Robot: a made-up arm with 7 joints.
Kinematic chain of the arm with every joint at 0, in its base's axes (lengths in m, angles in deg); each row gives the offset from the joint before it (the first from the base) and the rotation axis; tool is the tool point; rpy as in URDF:
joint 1: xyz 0 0 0.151 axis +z
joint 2: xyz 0 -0.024 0.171 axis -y
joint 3: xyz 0 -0.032 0.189 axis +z
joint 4: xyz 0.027 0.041 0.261 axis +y
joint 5: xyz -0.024 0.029 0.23 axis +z
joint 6: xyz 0 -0.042 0.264 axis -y
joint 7: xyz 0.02 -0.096 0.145 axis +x
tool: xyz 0 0 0 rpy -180 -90 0
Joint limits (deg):
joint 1: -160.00..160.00
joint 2: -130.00..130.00
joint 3: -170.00..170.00
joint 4: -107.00..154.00
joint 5: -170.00..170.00
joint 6: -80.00..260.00
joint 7: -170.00..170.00
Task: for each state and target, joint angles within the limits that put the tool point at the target. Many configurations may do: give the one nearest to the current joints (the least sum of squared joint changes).
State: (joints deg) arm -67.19 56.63 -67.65 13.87 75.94 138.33 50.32
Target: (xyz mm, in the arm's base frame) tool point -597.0 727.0 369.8
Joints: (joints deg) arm -64.90 83.47 -71.93 6.88 73.42 106.28 50.32
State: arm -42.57 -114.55 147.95 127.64 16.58 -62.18 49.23
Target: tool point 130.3 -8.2 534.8
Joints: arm -47.21 -123.30 150.63 136.72 18.73 -70.71 49.23
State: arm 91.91 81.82 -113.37 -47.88 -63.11 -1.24 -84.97
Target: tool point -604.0 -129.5 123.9
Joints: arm 73.63 103.17 -80.42 -88.88 -62.70 -5.96 -84.97
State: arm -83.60 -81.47 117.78 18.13 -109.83 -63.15 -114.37
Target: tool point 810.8 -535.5 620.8
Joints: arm -42.63 -77.01 115.57 38.74 -105.23 -58.31 -114.37
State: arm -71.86 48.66 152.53 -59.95 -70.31 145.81 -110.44
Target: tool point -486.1 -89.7 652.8
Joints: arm -55.78 54.63 131.04 -77.79 -76.19 139.17 -110.44
